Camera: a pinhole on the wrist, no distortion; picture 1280 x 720 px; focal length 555.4 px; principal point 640.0 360.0 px. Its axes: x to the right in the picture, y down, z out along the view. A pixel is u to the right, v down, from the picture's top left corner.
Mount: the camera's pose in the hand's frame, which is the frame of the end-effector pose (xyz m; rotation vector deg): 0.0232 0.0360 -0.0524 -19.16 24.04 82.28
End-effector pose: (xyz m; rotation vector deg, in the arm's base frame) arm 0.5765 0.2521 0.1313 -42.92 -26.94 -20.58
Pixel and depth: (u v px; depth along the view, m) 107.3 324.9 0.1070
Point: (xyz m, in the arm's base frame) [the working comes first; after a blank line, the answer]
In the camera's frame: -0.1026 -0.0068 0.1070

0.5739 0.3090 0.2072
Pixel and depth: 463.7 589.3 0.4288
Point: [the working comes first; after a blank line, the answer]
In the camera's frame: -0.1361 0.1770 0.4288

0.4207 0.6467 0.2382
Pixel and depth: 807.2 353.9 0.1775
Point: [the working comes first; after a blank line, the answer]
In the camera's frame: 0.0534 -0.0019 0.1775

0.6685 0.4151 0.1116
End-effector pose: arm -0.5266 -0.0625 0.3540 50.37 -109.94 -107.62
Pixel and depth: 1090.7 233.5 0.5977
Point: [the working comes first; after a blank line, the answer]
In the camera's frame: 0.4850 -0.1361 0.5977

-1.0114 -0.0605 0.9940
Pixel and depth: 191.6 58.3 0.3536
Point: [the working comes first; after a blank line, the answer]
In the camera's frame: -0.2855 -0.1921 0.3536

-0.9160 0.1109 0.2079
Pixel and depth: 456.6 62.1 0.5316
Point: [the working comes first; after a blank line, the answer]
In the camera's frame: -0.1755 -0.2851 0.5316

-1.1017 0.1114 0.3419
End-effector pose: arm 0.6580 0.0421 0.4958 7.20 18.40 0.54
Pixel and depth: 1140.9 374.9 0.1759
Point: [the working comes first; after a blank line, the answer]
In the camera's frame: 0.1586 0.0047 0.1759

0.7127 0.2956 0.5403
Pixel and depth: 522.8 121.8 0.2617
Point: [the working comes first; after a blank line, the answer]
In the camera's frame: -0.0552 -0.1122 0.2617

0.8650 0.1180 0.6500
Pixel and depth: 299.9 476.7 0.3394
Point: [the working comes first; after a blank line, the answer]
In the camera's frame: -0.2078 0.0713 0.3394

0.7306 0.0176 0.8367
